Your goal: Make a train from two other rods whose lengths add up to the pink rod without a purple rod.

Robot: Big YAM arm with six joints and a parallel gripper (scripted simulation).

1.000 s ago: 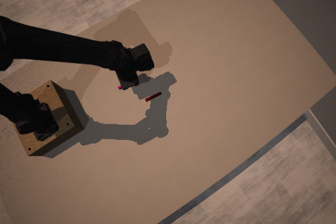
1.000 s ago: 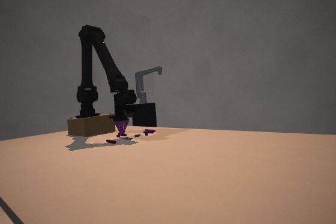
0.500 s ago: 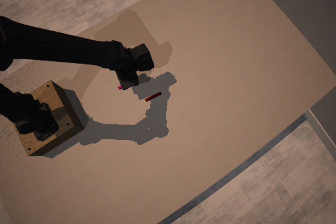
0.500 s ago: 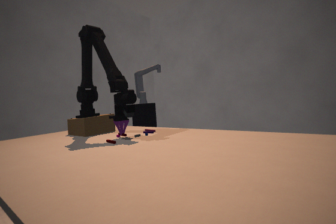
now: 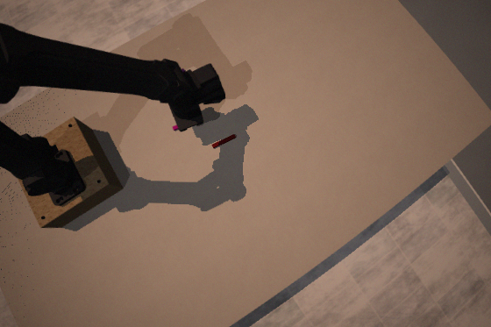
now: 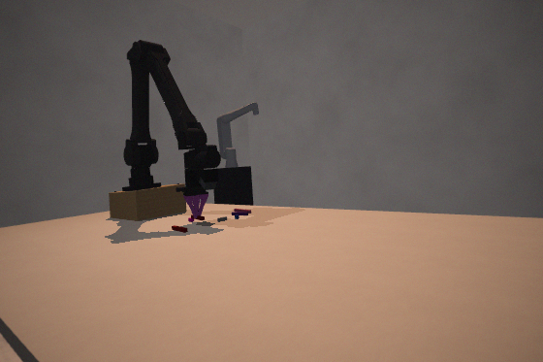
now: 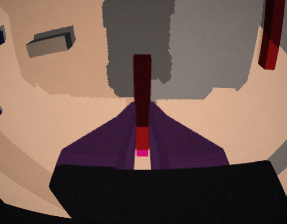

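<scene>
My hand is 40 mm past the magenta rod, 20 mm above it and 10 mm to the right of it. The rest, counted from my hand: grey rod (60 mm ahead, 50 mm to the left, 20 mm below); purple rod (150 mm to the left, 40 mm ahead, 20 mm below); blue rod (100 mm to the left, 80 mm ahead, 20 mm below).
</scene>
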